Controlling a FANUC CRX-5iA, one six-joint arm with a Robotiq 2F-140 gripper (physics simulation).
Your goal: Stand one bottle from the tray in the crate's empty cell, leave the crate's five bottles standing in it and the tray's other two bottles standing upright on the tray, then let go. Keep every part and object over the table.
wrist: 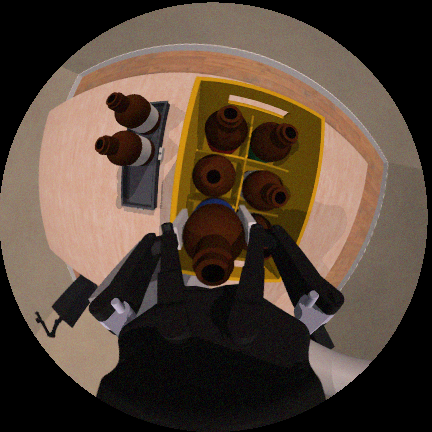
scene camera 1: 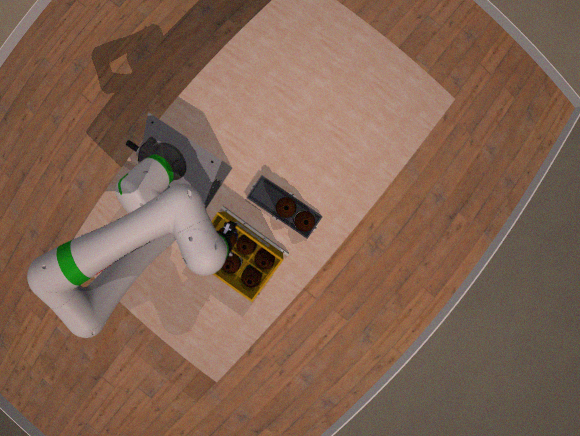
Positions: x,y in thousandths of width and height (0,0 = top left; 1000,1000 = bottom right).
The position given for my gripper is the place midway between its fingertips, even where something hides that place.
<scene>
In view: my gripper (wrist: 492,499) and a brown bottle (wrist: 494,547).
</scene>
